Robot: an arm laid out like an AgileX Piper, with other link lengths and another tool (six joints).
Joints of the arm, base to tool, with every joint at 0 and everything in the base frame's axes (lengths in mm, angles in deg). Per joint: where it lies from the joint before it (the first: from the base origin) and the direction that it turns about. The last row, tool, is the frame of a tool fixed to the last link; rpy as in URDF.
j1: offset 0 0 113.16 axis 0 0 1
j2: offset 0 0 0 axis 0 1 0
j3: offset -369.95 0 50.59 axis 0 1 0
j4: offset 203.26 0 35.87 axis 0.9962 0 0.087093
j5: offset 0 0 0 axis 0 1 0
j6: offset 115.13 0 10.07 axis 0.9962 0 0.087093
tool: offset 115.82 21 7.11 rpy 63.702 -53.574 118.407
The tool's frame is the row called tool.
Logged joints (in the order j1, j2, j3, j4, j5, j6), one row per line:
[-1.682, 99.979, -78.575, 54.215, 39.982, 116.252]
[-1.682, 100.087, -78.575, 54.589, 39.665, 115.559]
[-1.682, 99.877, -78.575, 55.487, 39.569, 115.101]
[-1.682, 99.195, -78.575, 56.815, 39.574, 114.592]
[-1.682, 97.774, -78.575, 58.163, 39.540, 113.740]
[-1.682, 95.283, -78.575, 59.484, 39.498, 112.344]
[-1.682, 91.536, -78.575, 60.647, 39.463, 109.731]
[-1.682, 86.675, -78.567, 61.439, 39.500, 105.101]
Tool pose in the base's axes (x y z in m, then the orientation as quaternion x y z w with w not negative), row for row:
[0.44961, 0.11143, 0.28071, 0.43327, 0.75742, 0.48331, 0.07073]
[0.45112, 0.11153, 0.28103, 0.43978, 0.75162, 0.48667, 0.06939]
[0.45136, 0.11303, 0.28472, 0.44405, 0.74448, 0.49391, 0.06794]
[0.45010, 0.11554, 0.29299, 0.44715, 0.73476, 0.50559, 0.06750]
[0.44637, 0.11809, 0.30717, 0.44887, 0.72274, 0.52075, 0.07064]
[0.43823, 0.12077, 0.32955, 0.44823, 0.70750, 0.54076, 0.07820]
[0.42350, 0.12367, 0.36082, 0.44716, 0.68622, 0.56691, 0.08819]
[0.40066, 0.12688, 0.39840, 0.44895, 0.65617, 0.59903, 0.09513]
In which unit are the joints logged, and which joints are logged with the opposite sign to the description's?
The joints are logged in degrees. Opposite sign: j6.
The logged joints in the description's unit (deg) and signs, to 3 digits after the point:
[-1.682, 99.979, -78.575, 54.215, 39.982, -116.252]
[-1.682, 100.087, -78.575, 54.589, 39.665, -115.559]
[-1.682, 99.877, -78.575, 55.487, 39.569, -115.101]
[-1.682, 99.195, -78.575, 56.815, 39.574, -114.592]
[-1.682, 97.774, -78.575, 58.163, 39.540, -113.740]
[-1.682, 95.283, -78.575, 59.484, 39.498, -112.344]
[-1.682, 91.536, -78.575, 60.647, 39.463, -109.731]
[-1.682, 86.675, -78.567, 61.439, 39.500, -105.101]

